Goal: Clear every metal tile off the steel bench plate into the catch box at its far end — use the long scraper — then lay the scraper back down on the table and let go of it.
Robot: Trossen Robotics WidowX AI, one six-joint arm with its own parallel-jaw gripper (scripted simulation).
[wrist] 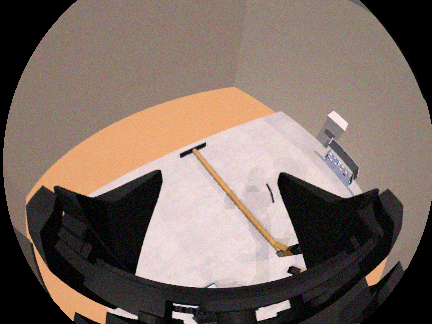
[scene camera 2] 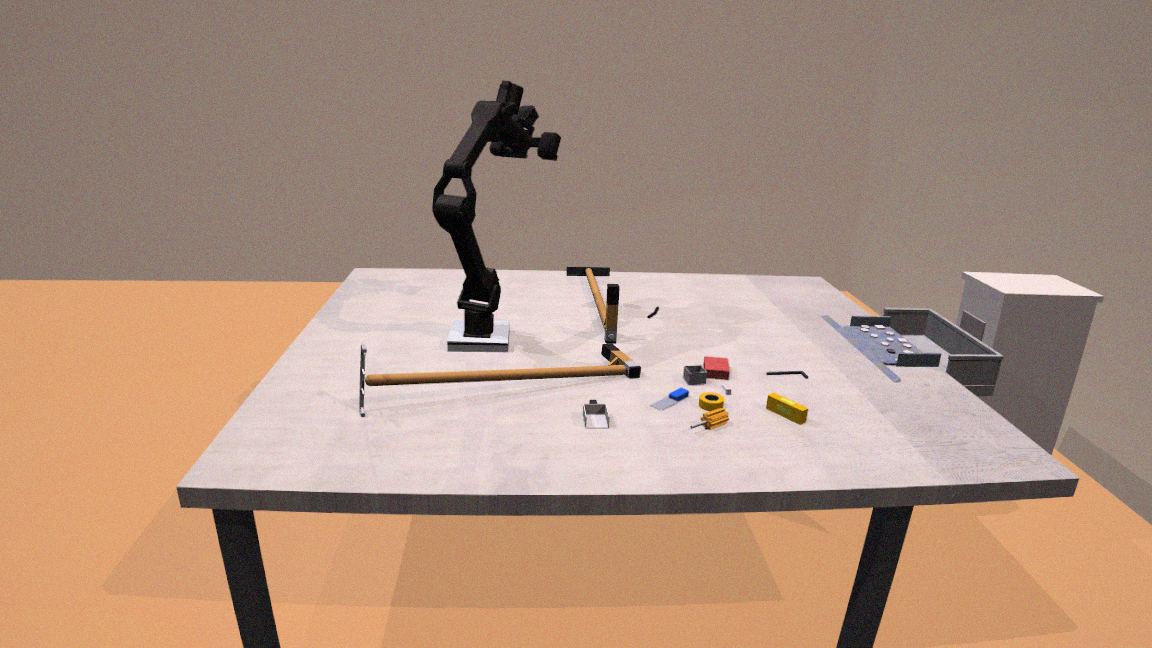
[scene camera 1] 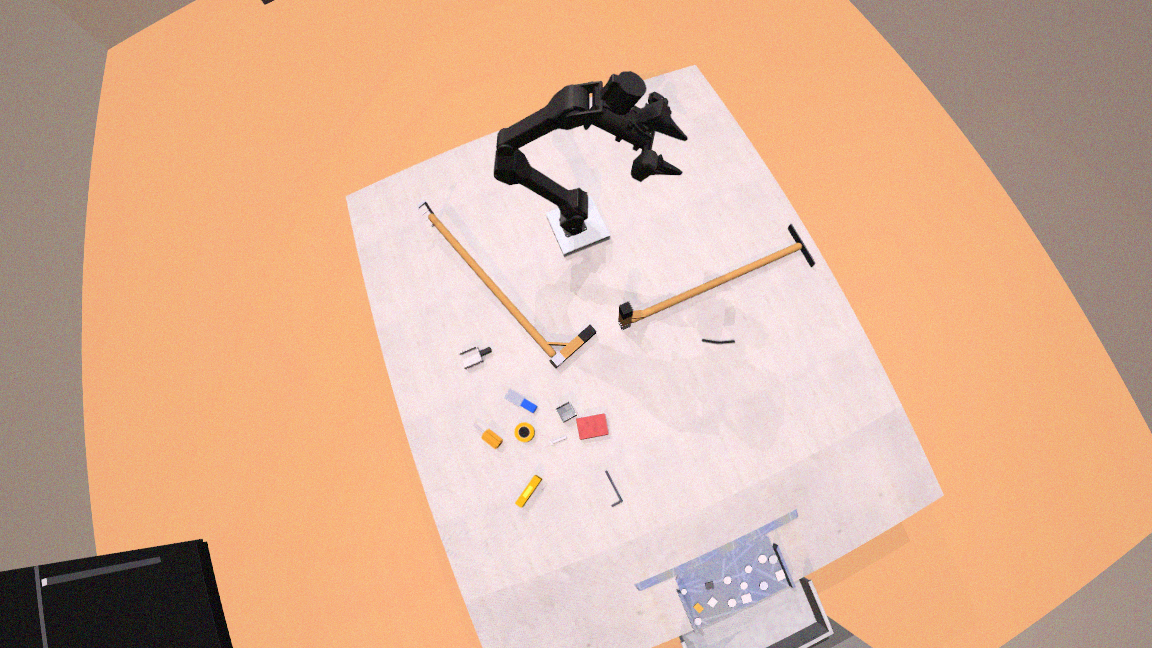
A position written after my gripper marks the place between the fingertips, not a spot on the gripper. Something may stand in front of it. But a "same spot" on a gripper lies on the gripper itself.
Labels:
My gripper shows in the wrist view (221, 177), in scene camera 2 and in scene camera 1. The same spot on my gripper: (scene camera 2: 547, 145) is (scene camera 1: 635, 166).

